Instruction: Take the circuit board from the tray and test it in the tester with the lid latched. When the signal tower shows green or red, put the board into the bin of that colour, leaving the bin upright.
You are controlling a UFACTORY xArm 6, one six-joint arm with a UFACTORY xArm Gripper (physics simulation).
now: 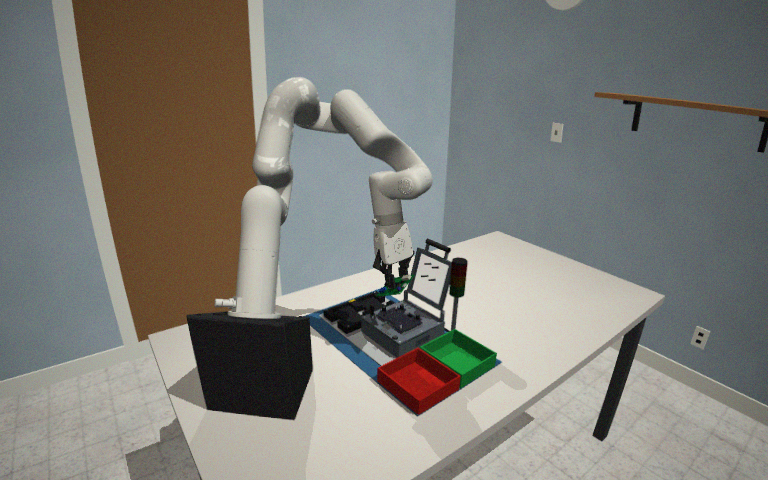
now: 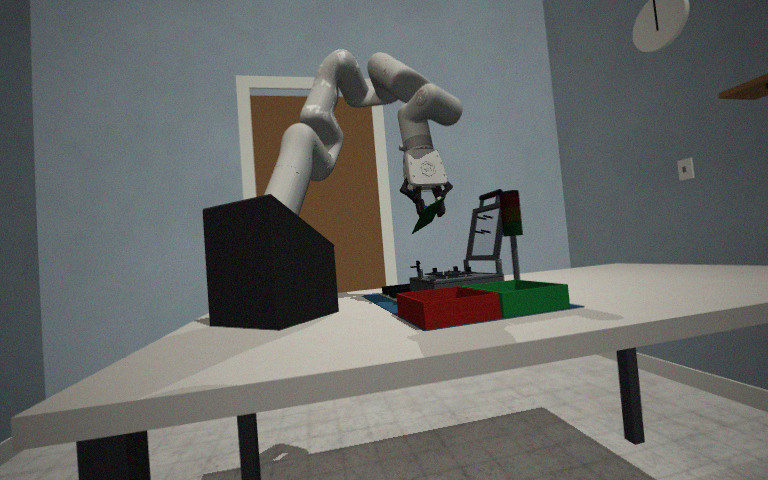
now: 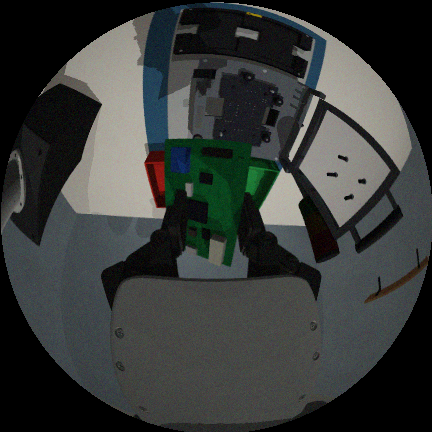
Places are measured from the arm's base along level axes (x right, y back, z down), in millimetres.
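Pixels of known places: gripper, between the fingertips: [image 1: 397, 284] [image 2: 432, 216] [image 3: 212, 203]; arm's base, origin of its link: [image 1: 254, 316] [image 2: 273, 228].
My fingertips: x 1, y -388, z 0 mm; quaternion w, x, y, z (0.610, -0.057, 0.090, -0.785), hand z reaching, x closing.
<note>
For each thing: its top centre in the pictures, then the offset to it from my fingertips. "spot": a spot on its surface instead. Level surfaces: height alone.
- tester, a spot on its surface: [image 3: 200, 120] [image 1: 388, 332] spot: dx -12, dy +20, dz +155 mm
- black tray, a spot on its surface: [image 3: 215, 32] [image 1: 352, 317] spot: dx -192, dy +56, dz +197 mm
- signal tower, a spot on its surface: [image 3: 318, 230] [image 1: 451, 274] spot: dx +10, dy -168, dz -1 mm
- red bin, centre of its top: [image 2: 443, 293] [image 3: 178, 188] [image 1: 418, 372] dx +166, dy +24, dz +168 mm
- green bin, centre of its top: [image 2: 509, 285] [image 3: 241, 191] [image 1: 458, 350] dx +135, dy -122, dz +168 mm
- blue mat, height of its surface: dz +213 mm
- tower's pole, a spot on its surface: [image 2: 514, 257] [image 1: 455, 310] spot: dx +24, dy -185, dz +117 mm
My gripper [image 1: 396, 281] [image 2: 431, 210] [image 3: 212, 203] is shut on the green circuit board [image 2: 427, 219] [image 3: 227, 190], gripping its two side edges. The board is tilted and in the air above the tester's height. The tester [image 1: 390, 337] [image 2: 453, 279] [image 3: 200, 120] has its lid [image 1: 430, 277] [image 3: 345, 165] standing open, and its bed is empty. The black tray [image 1: 345, 314] [image 3: 215, 32] lies behind the tester. The signal tower [image 1: 458, 277] [image 2: 510, 212] [image 3: 318, 230] shows dark red, amber and green segments; none looks clearly lit. The red bin [image 1: 419, 382] [image 2: 447, 308] and the green bin [image 1: 459, 356] [image 2: 535, 297] stand upright.
A blue mat [image 1: 345, 345] [image 3: 156, 95] lies under the tray, tester and bins. The raised lid and the tower's pole [image 1: 454, 314] [image 2: 514, 257] stand at the tester's far side. The black robot base [image 1: 249, 362] [image 2: 266, 271] stands at the left of the table.
</note>
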